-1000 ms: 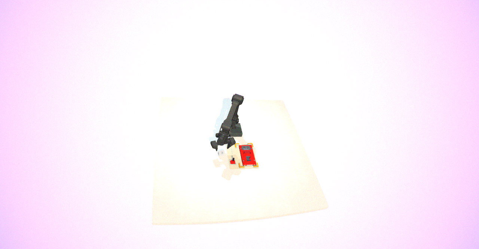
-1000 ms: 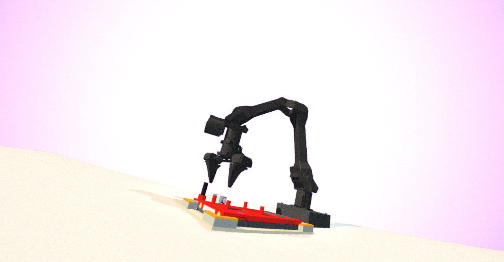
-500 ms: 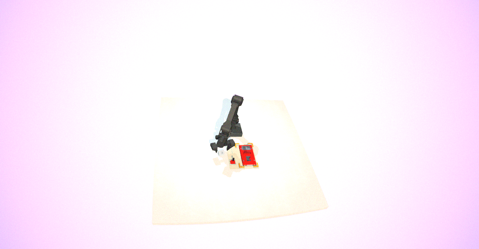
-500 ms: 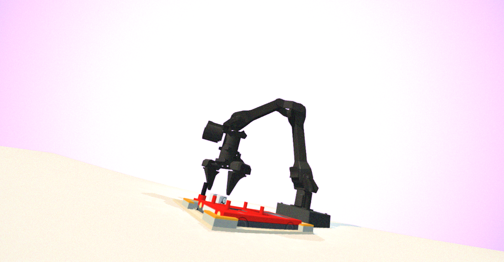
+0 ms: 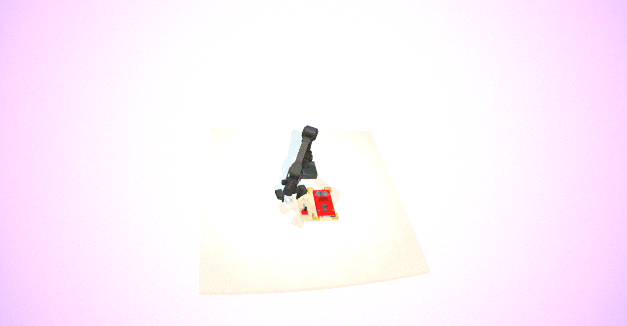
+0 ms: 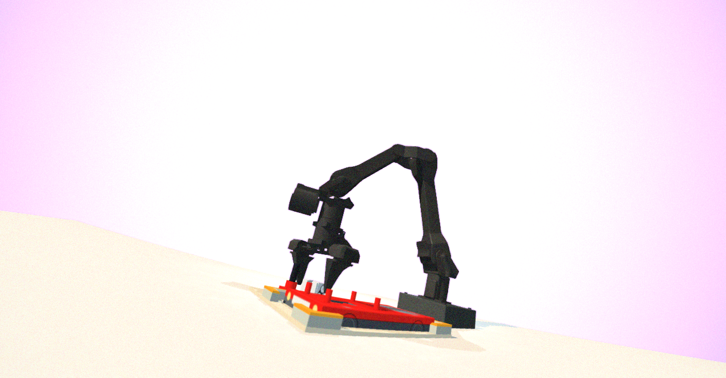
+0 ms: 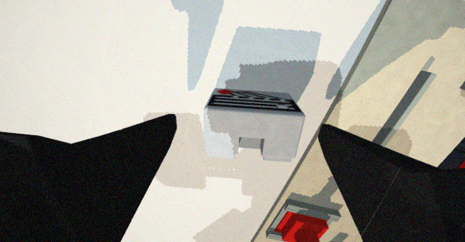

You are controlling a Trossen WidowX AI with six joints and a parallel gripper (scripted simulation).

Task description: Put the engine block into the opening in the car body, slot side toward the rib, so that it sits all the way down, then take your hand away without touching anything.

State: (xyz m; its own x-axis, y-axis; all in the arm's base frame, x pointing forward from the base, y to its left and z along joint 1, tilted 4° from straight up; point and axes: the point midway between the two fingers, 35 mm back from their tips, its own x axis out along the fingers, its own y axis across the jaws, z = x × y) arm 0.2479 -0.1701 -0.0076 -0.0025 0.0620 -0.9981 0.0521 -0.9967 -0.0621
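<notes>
The engine block lies 10 mm above my gripper tip. The rest, counted from my gripper tip: black peg (100 mm ahead, 60 mm to the left, 20 mm above); beige base plate (60 mm ahead, 170 mm to the left, 10 mm below).
</notes>
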